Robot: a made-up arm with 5 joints. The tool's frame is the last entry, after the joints. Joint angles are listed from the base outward.
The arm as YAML. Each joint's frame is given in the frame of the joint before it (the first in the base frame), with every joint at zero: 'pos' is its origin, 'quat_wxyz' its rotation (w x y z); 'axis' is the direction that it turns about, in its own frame. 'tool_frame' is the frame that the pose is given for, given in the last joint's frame.
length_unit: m
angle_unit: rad
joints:
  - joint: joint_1
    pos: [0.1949, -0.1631, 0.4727]
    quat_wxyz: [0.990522, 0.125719, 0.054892, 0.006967]
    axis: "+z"
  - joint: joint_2
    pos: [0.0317, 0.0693, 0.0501]
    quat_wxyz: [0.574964, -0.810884, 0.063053, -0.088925]
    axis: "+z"
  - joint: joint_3
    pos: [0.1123, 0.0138, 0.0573]
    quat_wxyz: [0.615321, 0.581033, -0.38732, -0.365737]
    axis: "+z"
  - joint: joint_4
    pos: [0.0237, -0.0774, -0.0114]
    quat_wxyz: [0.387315, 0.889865, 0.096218, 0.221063]
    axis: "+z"
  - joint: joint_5
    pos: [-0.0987, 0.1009, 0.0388]
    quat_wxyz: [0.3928, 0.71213, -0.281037, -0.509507]
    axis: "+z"
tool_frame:
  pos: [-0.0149, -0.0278, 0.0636]
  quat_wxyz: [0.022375, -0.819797, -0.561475, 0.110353]
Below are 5 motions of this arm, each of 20 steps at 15 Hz.
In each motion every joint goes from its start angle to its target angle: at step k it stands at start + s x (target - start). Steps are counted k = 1, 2, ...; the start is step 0. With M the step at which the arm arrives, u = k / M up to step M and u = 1 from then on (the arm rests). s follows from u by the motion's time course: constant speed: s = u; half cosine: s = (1 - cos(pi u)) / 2; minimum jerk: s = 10 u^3 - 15 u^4 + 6 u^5.
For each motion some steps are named. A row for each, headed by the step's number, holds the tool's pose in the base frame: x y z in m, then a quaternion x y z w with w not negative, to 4 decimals.
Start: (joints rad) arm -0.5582 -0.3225 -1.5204 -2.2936 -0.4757
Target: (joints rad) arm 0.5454 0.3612 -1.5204 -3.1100 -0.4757
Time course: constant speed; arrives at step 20
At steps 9, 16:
9: 0.2923 -0.2820 0.5518 0.1972 0.8165 0.1751 0.5137
16: 0.3745 -0.2233 0.5302 -0.0073 0.9079 0.2877 0.3049

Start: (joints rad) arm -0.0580 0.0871 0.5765 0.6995 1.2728
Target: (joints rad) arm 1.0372 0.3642 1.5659 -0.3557 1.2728
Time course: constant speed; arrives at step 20
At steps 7, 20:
7: 0.3961 -0.2131 0.5311 -0.2270 -0.2178 -0.1380 0.9391
20: 0.2894 0.0205 0.7008 -0.4770 -0.6037 0.2643 0.5815

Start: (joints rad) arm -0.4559 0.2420 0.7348 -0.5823 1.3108
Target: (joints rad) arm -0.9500 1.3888 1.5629 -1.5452 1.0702
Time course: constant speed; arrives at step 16
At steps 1, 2, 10, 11, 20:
1: 0.3203 -0.2899 0.6206 -0.7052 0.1077 -0.3675 0.5967
2: 0.3364 -0.2907 0.6194 -0.7319 0.1479 -0.3192 0.5835
10: 0.4491 -0.2940 0.5131 -0.7811 0.3576 0.1131 0.4993
11: 0.4566 -0.2905 0.4928 -0.7710 0.3659 0.1657 0.4941
20: 0.4724 -0.2502 0.4018 -0.6956 0.3444 0.3926 0.4934

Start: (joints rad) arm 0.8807 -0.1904 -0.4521 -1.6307 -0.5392
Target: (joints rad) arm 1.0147 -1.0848 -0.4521 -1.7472 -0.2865
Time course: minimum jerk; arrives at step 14
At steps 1, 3, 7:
1: 0.2400 -0.2293 0.6599 -0.2707 0.3952 0.3712 0.7955
3: 0.2345 -0.2322 0.6602 -0.2732 0.3655 0.3691 0.8096
7: 0.2001 -0.2536 0.6516 -0.2667 0.1684 0.3424 0.8850

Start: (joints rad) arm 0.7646 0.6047 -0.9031 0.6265 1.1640
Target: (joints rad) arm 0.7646 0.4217 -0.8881 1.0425 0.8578
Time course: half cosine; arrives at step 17
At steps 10, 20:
10: 0.1939 -0.0079 0.3018 0.5355 0.0596 -0.4388 0.7191
20: 0.2241 0.0173 0.3097 0.6230 -0.0115 -0.3759 0.6859

